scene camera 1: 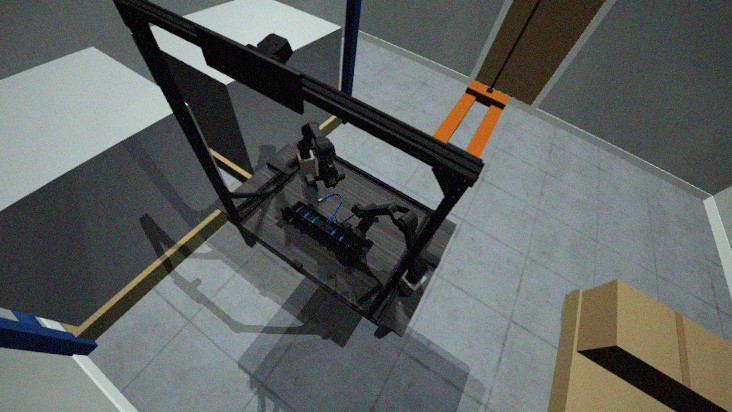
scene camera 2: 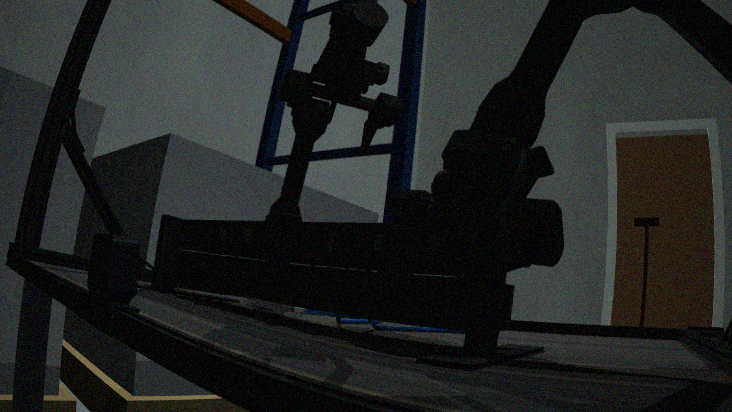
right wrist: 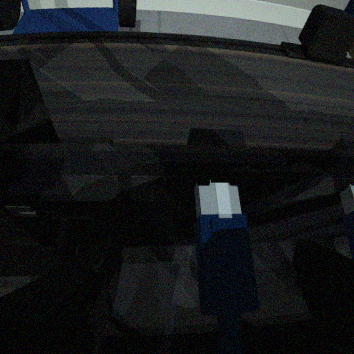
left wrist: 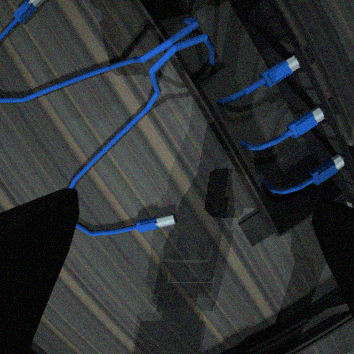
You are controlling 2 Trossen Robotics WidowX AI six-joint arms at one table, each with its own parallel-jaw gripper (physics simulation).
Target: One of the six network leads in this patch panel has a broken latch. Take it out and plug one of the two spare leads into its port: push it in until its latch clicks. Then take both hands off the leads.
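Places are measured from the left arm's base along level axes (x ahead, y left, z up), in metres.
Pixels of known places: left gripper, fingertip midpoint: (scene camera 1: 325, 189) (scene camera 2: 334, 147) (left wrist: 200, 206); right gripper, fingertip midpoint: (scene camera 2: 430, 278) (right wrist: 209, 250); left arm's base, origin of the base link: (scene camera 1: 305, 155); right arm's base, origin of the base link: (scene camera 1: 413, 277).
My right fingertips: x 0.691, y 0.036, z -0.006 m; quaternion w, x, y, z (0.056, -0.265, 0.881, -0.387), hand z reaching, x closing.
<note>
Ahead of a thing's pixels: the offset from my right fingertips to its middle. "pt": to the spot under its first point. Level surfaces: height alone.
The black patch panel @[0.129 m back, 0.107 m right, 0.010 m up] (scene camera 1: 352, 244) (scene camera 2: 283, 261) stands across the dark wooden table @[0.063 m down] (scene camera 1: 389, 245). Blue leads sit in its ports; three of them @[pt 0.192 m back, 0.123 m right, 0.032 m up] (left wrist: 277, 71) @[pt 0.235 m back, 0.155 m right, 0.032 m up] (left wrist: 305, 123) @[pt 0.277 m back, 0.185 m right, 0.032 m up] (left wrist: 326, 170) show in the left wrist view. One spare lead's plug @[pt 0.370 m back, 0.024 m right, 0.052 m down] (left wrist: 156, 222) (scene camera 1: 321, 199) lies loose on the table, and another spare plug @[pt 0.120 m back, 0.139 m left, 0.050 m down] (left wrist: 24, 10) lies further off. My left gripper (scene camera 1: 323, 180) (scene camera 2: 336, 135) is open and empty, high above the table behind the panel. My right gripper (scene camera 1: 355, 210) is open, low at the panel. A blue lead with a grey plug @[0.003 m ahead, 0.001 m left, 0.030 m up] (right wrist: 219, 200) lies between its spread fingers, untouched.
A black frame of posts and a beam (scene camera 1: 389, 127) stands around the table. A blue ladder-like rack (scene camera 2: 405, 123) and a pale block (scene camera 1: 262, 24) stand behind. Long blue cable loops @[pt 0.267 m back, 0.026 m left, 0.057 m down] (left wrist: 116, 137) lie on the table between the spare plugs and the panel.
</note>
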